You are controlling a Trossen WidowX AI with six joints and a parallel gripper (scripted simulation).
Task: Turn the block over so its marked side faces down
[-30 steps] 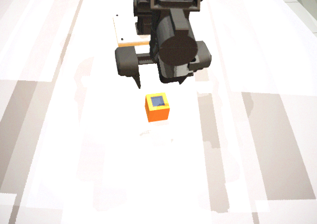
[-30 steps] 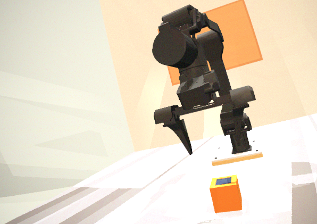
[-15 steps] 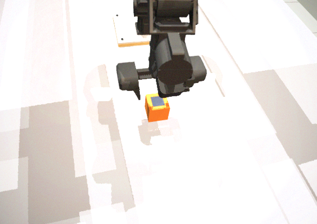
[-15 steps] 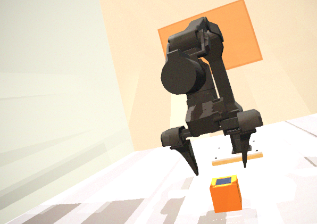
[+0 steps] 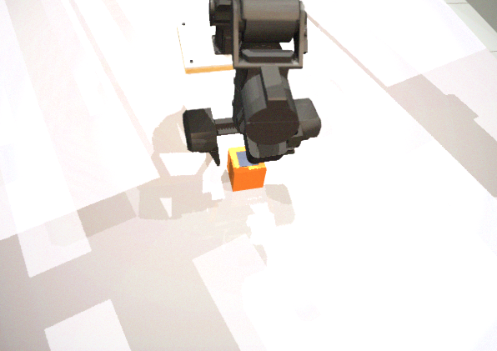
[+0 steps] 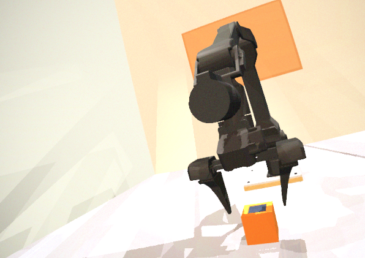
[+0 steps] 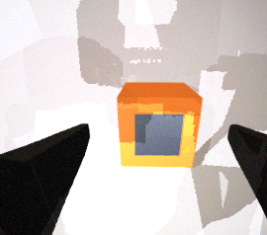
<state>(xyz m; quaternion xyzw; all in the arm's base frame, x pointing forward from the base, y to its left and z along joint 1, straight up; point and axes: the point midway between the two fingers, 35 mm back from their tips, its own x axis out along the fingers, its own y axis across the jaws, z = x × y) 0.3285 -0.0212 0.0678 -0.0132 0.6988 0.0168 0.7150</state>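
Right now the orange block is 1 cm below my gripper tip.
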